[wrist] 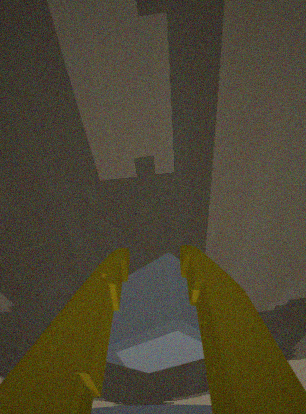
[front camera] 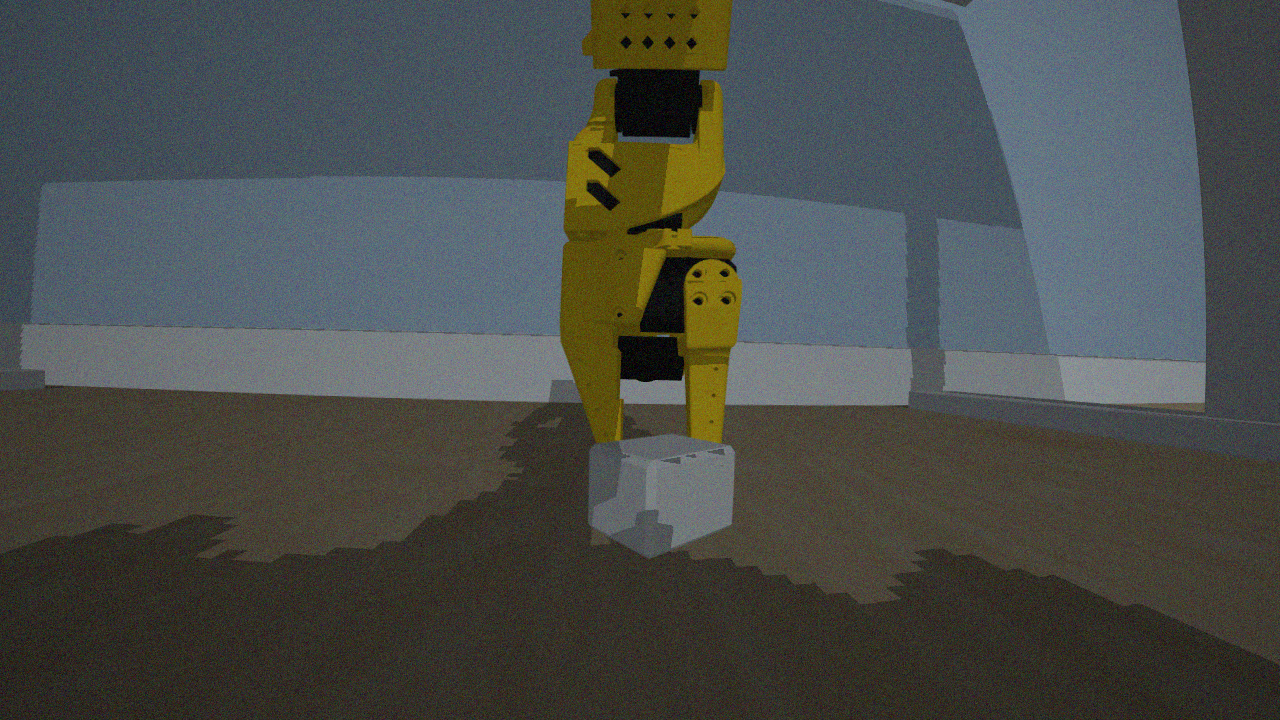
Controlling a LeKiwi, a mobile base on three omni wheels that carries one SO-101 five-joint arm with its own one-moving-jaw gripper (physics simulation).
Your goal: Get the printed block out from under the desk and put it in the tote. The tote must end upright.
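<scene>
The pale grey printed block sits on the floor, turned with one corner toward the front camera. My yellow gripper points down at the block's far side, its jaws partly open with a narrow gap between the tips. The block's far corner shows in that gap in the wrist view, and the jaws cover parts of its sides. The block hides the jaw tips in the front view. The jaws do not plainly press on it. The tote does not show in either view.
A dark upright post stands at the right edge of the front view. A grey rail runs along the floor beside it. A blue wall with a white baseboard stands behind. Jagged shadows cross the brown floor.
</scene>
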